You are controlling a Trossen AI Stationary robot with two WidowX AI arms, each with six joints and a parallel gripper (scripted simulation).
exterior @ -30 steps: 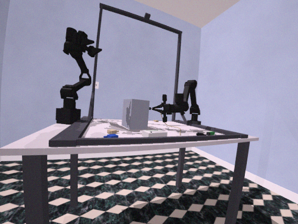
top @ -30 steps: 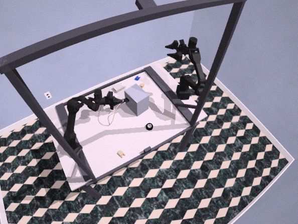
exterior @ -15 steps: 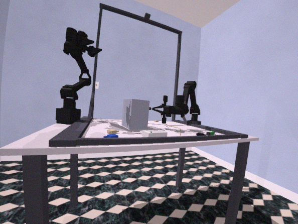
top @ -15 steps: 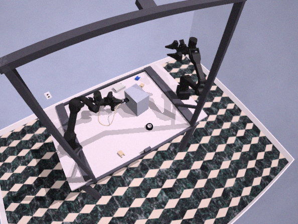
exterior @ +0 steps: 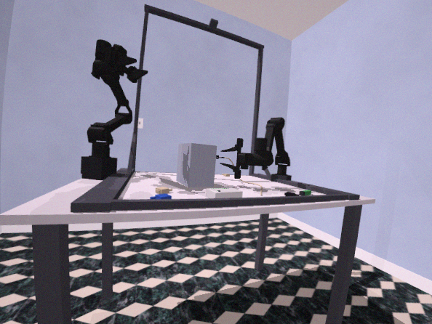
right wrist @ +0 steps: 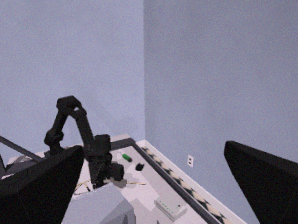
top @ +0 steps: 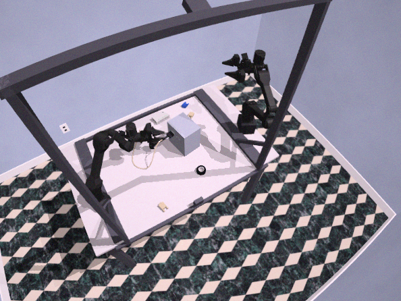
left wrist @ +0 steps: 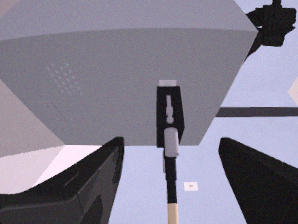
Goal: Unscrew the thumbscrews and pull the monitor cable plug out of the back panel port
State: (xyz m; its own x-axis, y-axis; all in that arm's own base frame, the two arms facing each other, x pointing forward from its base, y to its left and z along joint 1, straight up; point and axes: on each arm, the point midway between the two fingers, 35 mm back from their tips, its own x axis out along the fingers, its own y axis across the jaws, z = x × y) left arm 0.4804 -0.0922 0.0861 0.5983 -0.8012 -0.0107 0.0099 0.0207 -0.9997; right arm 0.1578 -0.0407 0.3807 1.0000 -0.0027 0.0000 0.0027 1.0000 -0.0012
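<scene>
Now: left hand 14 cm to the left of the grey box, 4 cm past it and 4 cm above it.
</scene>
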